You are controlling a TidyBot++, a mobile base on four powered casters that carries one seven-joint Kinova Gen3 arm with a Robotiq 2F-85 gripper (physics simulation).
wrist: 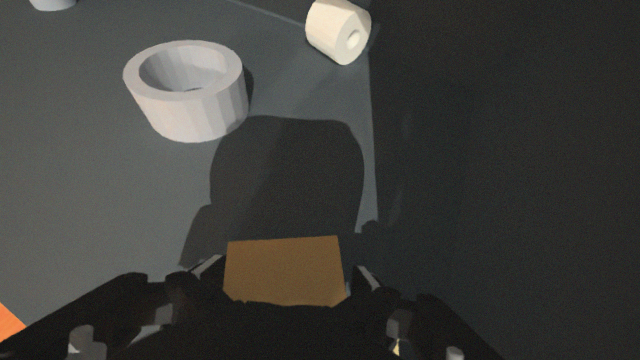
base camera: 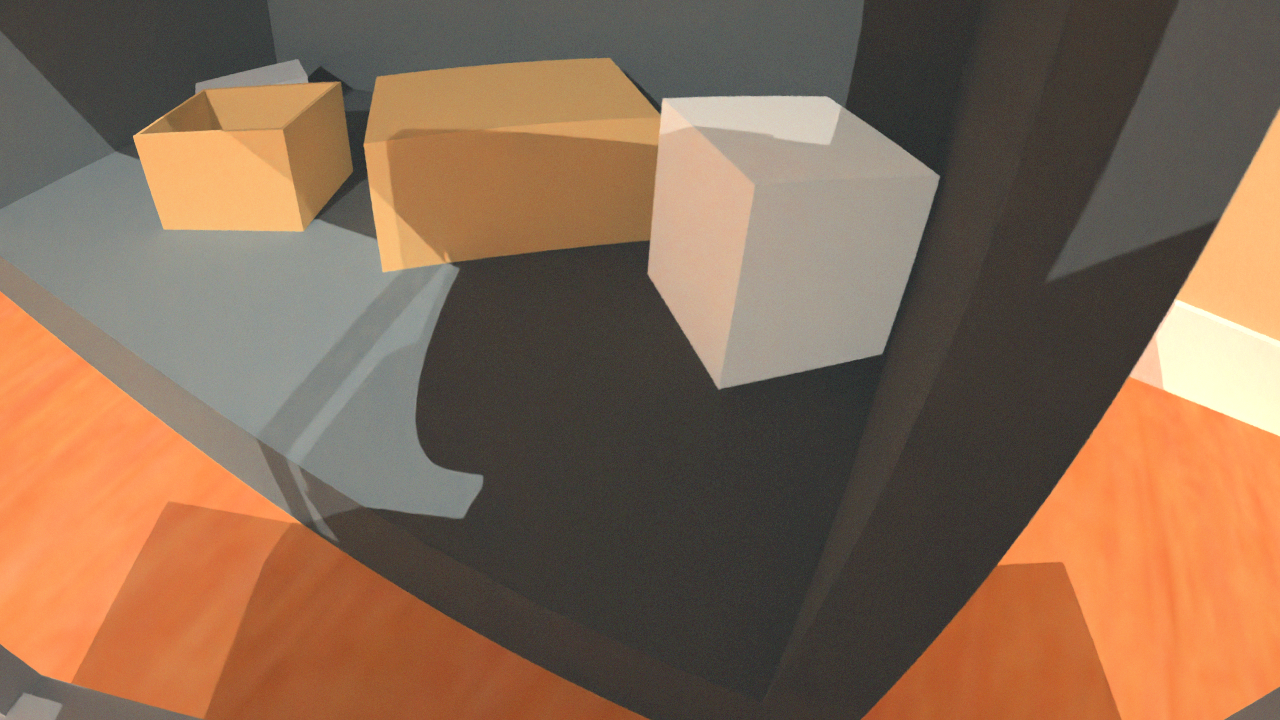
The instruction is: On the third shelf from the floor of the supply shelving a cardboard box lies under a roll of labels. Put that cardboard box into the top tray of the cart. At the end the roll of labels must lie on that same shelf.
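Frame: origin at the arm's base, x back, y left, z down, level; millimetres.
Seen in the pictures: gripper, fingertip midpoint: [wrist: 289, 275].
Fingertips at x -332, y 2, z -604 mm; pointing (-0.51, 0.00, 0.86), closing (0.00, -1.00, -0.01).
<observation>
Pixels of each thing's top centre, then the offset from my fingertips to it. "*": a spot on its surface instead. Level surfaces: height alone.
- small cardboard box, top centre: [wrist: 287, 335] dy -2, dx +33, dz -40 mm
- grey shelf board, surface height: dz +10 mm
- grey ring-shaped tub, top centre: [wrist: 185, 66] dy +117, dx -164, dz -38 mm
- shelving's dark side panel, surface spot: [wrist: 467, 156] * dy -184, dx -140, dz +8 mm
- open carton, top centre: [base camera: 238, 106] dy +347, dx -258, dz +834 mm
- closed carton, top centre: [base camera: 503, 91] dy +110, dx -251, dz +824 mm
- white cube, top centre: [base camera: 798, 132] dy -84, dx -130, dz +794 mm
In the wrist view my gripper [wrist: 289, 275] is open, with its fingers on either side of the small cardboard box [wrist: 283, 265] that rests on the grey shelf board [wrist: 127, 195]. The box fills most of the gap between the fingers. I cannot tell whether the fingers touch it. The cream roll of labels [wrist: 337, 30] lies on its side on the same shelf, far back by the right edge and well apart from the box. The gripper and the cart are not in the base camera view.
A grey ring-shaped tub [wrist: 185, 89] stands on the shelf, back left of the box. The shelving's dark side panel [wrist: 467, 156] is close on the right. In the base view a lower shelf holds an open carton [base camera: 241, 159], a closed carton [base camera: 508, 159] and a white cube [base camera: 785, 238], beside a dark post [base camera: 953, 347].
</observation>
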